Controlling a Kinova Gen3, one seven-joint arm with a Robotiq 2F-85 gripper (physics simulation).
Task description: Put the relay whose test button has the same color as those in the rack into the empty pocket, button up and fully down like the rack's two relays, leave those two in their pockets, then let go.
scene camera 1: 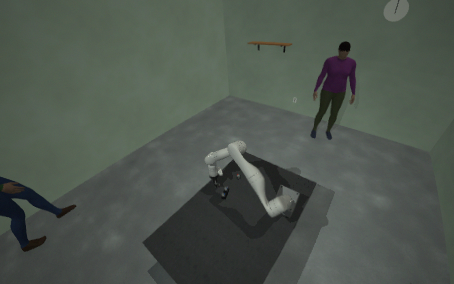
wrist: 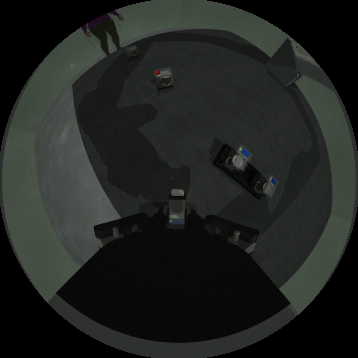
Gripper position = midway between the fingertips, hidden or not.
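There is my gripper (wrist: 176, 211), and I can see a black rack (wrist: 247, 178) as well.
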